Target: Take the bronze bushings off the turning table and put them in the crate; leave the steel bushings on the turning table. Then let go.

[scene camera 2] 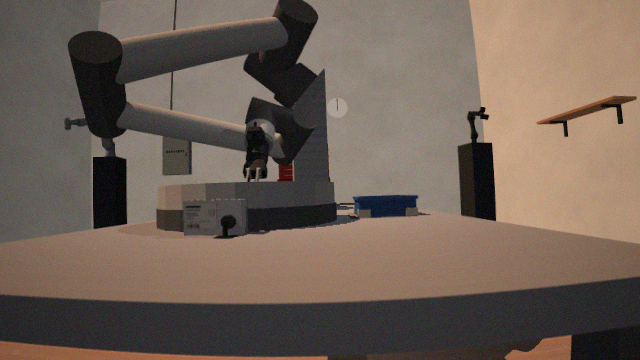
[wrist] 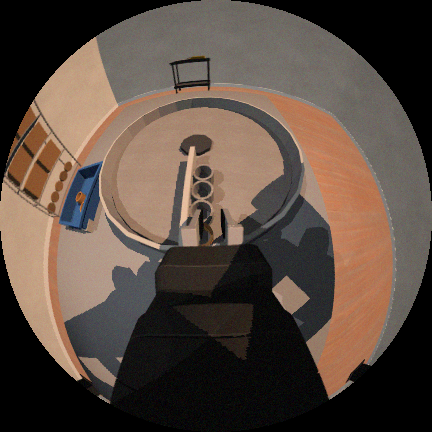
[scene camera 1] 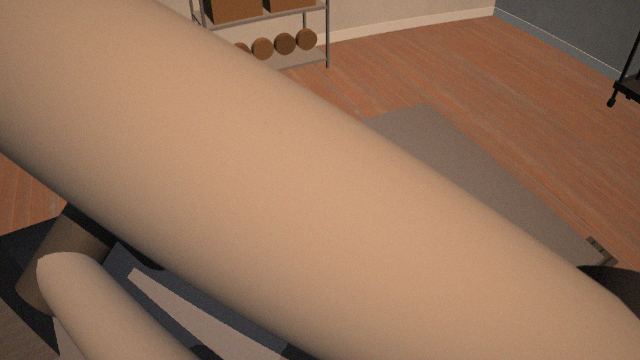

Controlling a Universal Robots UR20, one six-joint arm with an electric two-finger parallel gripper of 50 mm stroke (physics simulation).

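Places are measured from the arm's base along level axes (x left, y up, z ahead), in millimetres.
Where they show: gripper, fingertip midpoint: [wrist: 211, 217]; arm's base at its link origin: [scene camera 2: 306, 95].
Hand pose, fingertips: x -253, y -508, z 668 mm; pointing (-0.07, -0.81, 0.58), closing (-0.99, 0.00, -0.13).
Note:
Each offset is from my fingertips to the centre of the thing. "*": to the spot under its first point.
The turning table [scene camera 2: 285, 195] [wrist: 145, 170] is a round tray with a raised rim. On it, beside a straight divider {* dy -4, dx +21, dz +66 mm} [wrist: 189, 177], three steel bushings stand in a row, with rims at the far one {dy -26, dx +1, dz +80 mm} [wrist: 203, 165], the middle one {dy -26, dx +7, dz +49 mm} [wrist: 202, 182] and the near one {dy -26, dx +12, dz +17 mm} [wrist: 201, 201]. A bronze bushing [wrist: 209, 234] at the near end of the row shows partly between my fingers. My gripper [scene camera 2: 253, 176] [wrist: 211, 217] is partly open, its fingers low over the tray on either side of that bushing, apart from it as far as visible. The blue crate {dy -66, dx +358, dz +147 mm} [scene camera 2: 385, 206] [wrist: 91, 175] holds bronze bushings {dy -74, dx +373, dz +149 mm} [wrist: 80, 197], partly overlapping in view.
The arm's pale link [scene camera 1: 300, 175] covers much of scene camera 1's view, hiding the tray and crate. A labelled box {* dy -62, dx -54, dz +422 mm} [scene camera 2: 200, 217] with a black knob stands before the turning table. A shelf rack [scene camera 1: 327, 37] and a black cart [wrist: 209, 75] stand beyond the table.

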